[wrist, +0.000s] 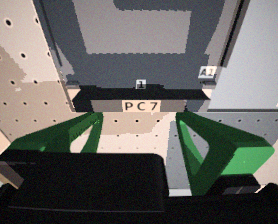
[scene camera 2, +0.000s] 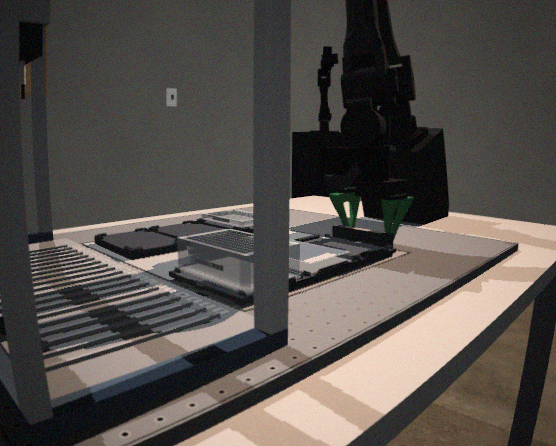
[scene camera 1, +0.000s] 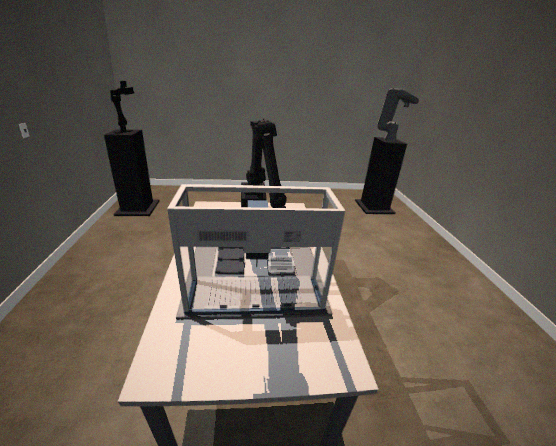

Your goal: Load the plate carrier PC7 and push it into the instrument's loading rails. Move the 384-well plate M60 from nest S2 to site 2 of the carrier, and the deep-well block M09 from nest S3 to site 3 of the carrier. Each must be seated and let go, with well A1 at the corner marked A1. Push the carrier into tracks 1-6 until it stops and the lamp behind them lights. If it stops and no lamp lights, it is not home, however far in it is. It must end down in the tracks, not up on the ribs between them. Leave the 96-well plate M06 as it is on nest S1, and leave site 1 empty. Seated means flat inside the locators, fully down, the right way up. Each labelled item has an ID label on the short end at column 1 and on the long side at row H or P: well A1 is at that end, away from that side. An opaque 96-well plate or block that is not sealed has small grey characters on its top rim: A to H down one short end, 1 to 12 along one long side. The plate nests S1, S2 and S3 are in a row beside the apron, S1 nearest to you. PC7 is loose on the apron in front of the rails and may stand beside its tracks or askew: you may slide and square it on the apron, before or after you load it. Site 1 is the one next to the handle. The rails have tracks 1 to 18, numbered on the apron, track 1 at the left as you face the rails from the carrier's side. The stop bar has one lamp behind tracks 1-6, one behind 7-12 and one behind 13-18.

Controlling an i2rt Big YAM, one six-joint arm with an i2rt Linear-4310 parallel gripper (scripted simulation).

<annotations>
my gripper: wrist; scene camera 2
same spot on my gripper: (wrist: 57,178) = (scene camera 2: 374,191)
</annotations>
